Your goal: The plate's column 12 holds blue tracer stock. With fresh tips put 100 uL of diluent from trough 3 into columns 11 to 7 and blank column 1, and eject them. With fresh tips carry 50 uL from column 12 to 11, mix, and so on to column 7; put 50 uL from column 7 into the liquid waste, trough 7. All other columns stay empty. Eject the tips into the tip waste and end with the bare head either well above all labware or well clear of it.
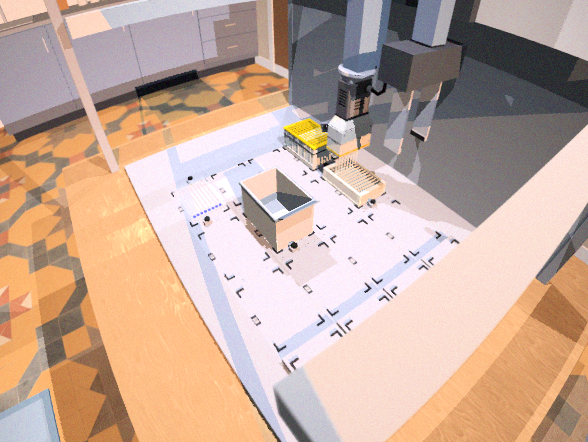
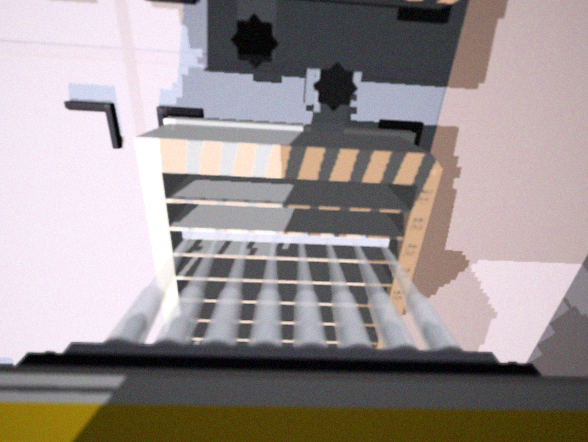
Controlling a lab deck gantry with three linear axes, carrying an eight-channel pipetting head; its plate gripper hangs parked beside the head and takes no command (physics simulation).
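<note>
The pipetting head (image 1: pixel 345 136) (image 2: pixel 280 392) carries a row of tips (image 1: pixel 346 161) (image 2: pixel 265 310). They point down over the rear part of the trough reservoir (image 1: pixel 361 198) (image 2: pixel 422 220); their ends look level with or inside its top, and which trough they are at I cannot tell. Liquid in the troughs cannot be made out. My plate gripper (image 1: pixel 408 142) hangs parked beside the head, its two paddles apart and empty. The clear plate (image 1: pixel 204 194) lies at the left, with one row of blue wells (image 1: pixel 207 210) along its near edge; the contents of its other wells cannot be told.
A yellow-topped tip rack (image 1: pixel 305 132) stands behind the reservoir, partly hidden by the head. A tall open bin (image 1: pixel 296 229) stands between plate and reservoir. Black knobs (image 1: pixel 293 245) (image 2: pixel 335 86) and corner brackets (image 1: pixel 278 346) (image 2: pixel 114 120) stand on the deck. A thick pale beam (image 1: pixel 440 280) crosses the foreground.
</note>
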